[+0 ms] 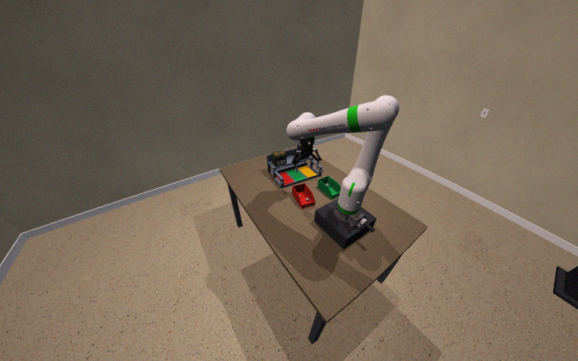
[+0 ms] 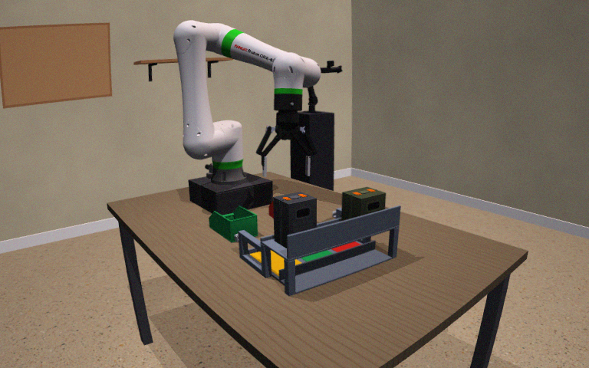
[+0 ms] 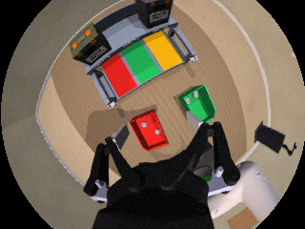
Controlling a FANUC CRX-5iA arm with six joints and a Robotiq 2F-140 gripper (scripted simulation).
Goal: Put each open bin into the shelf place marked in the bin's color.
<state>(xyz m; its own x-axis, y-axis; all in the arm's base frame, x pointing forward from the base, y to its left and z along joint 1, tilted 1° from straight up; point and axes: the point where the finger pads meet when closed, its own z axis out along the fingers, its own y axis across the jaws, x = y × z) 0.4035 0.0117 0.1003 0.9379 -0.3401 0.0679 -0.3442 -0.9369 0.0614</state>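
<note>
The red bin lies 160 mm below my hand, 70 mm behind it and 60 mm to the left of it. Also, from my hand: green bin 160 mm to the right, 160 mm below, 90 mm behind; then olive box 320 mm ahead, 50 mm below, 40 mm to the left; then black box 300 mm ahead, 190 mm to the right, 40 mm below.
</note>
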